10 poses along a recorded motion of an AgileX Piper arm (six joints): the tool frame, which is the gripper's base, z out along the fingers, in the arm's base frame.
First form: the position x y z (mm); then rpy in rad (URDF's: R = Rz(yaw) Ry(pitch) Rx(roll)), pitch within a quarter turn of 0, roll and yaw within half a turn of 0.
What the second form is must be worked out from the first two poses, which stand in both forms.
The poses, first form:
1: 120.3 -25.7 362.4 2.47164 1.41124 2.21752
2: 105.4 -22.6 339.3 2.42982 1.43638 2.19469
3: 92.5 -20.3 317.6 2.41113 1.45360 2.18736
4: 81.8 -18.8 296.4 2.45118 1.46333 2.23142
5: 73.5 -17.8 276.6 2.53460 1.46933 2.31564
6: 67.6 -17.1 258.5 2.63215 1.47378 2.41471
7: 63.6 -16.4 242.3 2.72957 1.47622 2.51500
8: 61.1 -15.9 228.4 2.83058 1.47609 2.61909
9: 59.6 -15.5 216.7 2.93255 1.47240 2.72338
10: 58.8 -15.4 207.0 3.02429 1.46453 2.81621
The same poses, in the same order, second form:
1: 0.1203 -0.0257 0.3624 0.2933 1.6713 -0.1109
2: 0.1054 -0.0226 0.3393 0.2656 1.6524 -0.1076
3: 0.0925 -0.0203 0.3176 0.2469 1.6406 -0.1078
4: 0.0818 -0.0188 0.2964 0.2354 1.6380 -0.1129
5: 0.0735 -0.0178 0.2766 0.2265 1.6399 -0.1206
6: 0.0676 -0.0171 0.2585 0.2172 1.6427 -0.1277
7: 0.0636 -0.0164 0.2423 0.2076 1.6461 -0.1329
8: 0.0611 -0.0159 0.2284 0.1984 1.6509 -0.1374
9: 0.0596 -0.0155 0.2167 0.1904 1.6581 -0.1420
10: 0.0588 -0.0154 0.2070 0.1842 1.6683 -0.1469
